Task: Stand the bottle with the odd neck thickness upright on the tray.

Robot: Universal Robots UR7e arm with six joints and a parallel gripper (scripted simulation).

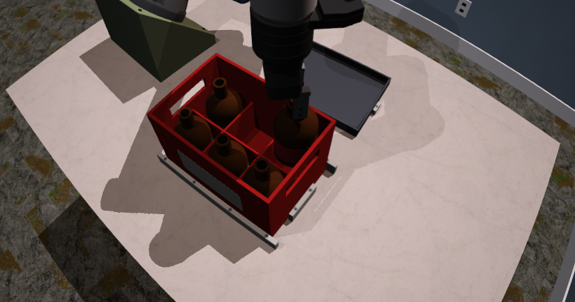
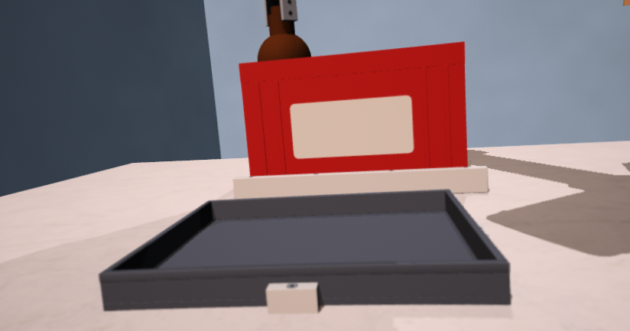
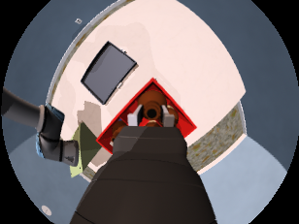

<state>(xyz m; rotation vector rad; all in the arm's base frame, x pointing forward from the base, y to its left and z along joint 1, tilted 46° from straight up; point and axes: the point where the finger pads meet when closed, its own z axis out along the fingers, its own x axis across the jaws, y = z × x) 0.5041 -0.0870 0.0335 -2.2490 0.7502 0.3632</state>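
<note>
My hand is 70 mm above the bottle. Also, from my hand: dark grey tray (100 mm behind, 240 mm to the left, 230 mm below); then red crate (80 mm behind, 50 mm to the right, 160 mm below).
</note>
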